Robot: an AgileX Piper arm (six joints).
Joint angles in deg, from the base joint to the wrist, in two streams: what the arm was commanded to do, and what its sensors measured. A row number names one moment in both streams.
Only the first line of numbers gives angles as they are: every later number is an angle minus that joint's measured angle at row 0.
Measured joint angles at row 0: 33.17 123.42 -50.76 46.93 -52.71 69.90
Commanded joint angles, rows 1 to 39: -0.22 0.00 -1.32 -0.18 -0.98 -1.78; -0.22 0.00 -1.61 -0.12 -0.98 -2.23; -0.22 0.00 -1.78 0.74 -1.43 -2.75; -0.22 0.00 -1.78 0.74 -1.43 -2.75; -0.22 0.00 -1.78 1.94 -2.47 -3.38; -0.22 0.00 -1.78 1.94 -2.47 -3.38; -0.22 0.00 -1.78 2.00 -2.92 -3.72; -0.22 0.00 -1.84 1.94 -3.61 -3.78; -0.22 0.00 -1.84 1.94 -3.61 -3.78; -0.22 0.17 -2.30 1.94 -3.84 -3.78; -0.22 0.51 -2.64 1.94 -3.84 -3.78; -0.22 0.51 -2.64 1.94 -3.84 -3.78; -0.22 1.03 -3.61 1.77 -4.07 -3.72; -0.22 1.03 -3.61 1.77 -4.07 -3.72; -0.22 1.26 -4.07 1.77 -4.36 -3.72; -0.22 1.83 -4.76 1.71 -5.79 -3.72; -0.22 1.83 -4.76 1.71 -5.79 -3.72; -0.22 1.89 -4.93 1.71 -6.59 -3.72; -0.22 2.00 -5.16 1.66 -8.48 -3.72; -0.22 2.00 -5.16 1.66 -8.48 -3.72; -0.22 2.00 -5.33 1.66 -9.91 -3.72; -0.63 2.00 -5.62 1.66 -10.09 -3.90; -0.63 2.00 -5.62 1.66 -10.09 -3.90; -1.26 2.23 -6.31 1.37 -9.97 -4.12; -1.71 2.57 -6.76 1.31 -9.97 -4.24; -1.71 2.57 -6.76 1.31 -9.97 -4.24; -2.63 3.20 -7.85 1.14 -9.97 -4.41; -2.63 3.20 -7.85 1.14 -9.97 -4.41; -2.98 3.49 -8.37 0.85 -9.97 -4.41; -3.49 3.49 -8.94 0.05 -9.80 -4.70; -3.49 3.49 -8.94 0.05 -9.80 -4.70; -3.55 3.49 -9.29 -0.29 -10.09 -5.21; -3.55 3.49 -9.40 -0.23 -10.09 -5.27; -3.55 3.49 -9.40 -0.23 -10.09 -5.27; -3.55 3.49 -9.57 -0.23 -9.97 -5.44; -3.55 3.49 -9.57 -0.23 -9.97 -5.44; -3.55 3.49 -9.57 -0.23 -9.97 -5.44; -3.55 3.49 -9.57 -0.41 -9.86 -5.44; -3.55 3.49 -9.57 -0.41 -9.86 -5.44
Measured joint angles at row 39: -0.68 3.89 -5.10 5.27 -0.69 -4.41
